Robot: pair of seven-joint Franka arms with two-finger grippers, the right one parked.
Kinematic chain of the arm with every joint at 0, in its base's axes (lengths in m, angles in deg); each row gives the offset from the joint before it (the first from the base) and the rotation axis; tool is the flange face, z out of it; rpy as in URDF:
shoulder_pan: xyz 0 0 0.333 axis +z
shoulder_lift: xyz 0 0 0 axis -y
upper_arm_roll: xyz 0 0 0.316 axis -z
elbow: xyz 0.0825 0 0 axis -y
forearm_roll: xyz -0.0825 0 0.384 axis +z
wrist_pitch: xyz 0 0 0 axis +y
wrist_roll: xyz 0.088 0 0 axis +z
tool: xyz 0 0 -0.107 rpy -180 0 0
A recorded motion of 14 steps. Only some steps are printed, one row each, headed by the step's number.
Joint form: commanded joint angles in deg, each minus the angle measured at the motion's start. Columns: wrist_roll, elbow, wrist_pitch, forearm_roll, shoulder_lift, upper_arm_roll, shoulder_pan.
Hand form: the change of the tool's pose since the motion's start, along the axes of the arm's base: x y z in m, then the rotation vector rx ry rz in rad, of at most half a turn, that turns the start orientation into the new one. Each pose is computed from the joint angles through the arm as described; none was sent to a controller.
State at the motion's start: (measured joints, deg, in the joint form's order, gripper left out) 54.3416 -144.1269 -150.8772 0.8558 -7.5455 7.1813 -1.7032
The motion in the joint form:
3: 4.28 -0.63 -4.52 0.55 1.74 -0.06 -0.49
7: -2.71 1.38 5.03 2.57 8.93 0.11 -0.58
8: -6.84 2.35 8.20 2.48 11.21 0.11 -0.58
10: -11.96 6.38 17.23 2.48 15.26 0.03 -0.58
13: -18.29 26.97 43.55 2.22 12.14 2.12 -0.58
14: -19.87 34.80 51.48 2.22 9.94 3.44 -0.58
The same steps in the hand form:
3: 0.0060 -0.0046 0.0175 -0.0110 -0.0971 0.0590
7: 0.0095 -0.0063 0.0737 0.0334 -0.0971 -0.0953
8: 0.0106 -0.0060 0.0941 0.0424 -0.0980 -0.1641
10: 0.0157 -0.0052 0.1428 0.0618 -0.0803 -0.2456
13: 0.0522 -0.0288 0.2396 0.0704 0.0762 -0.3718
14: 0.0624 -0.0423 0.2726 0.0675 0.1165 -0.4166

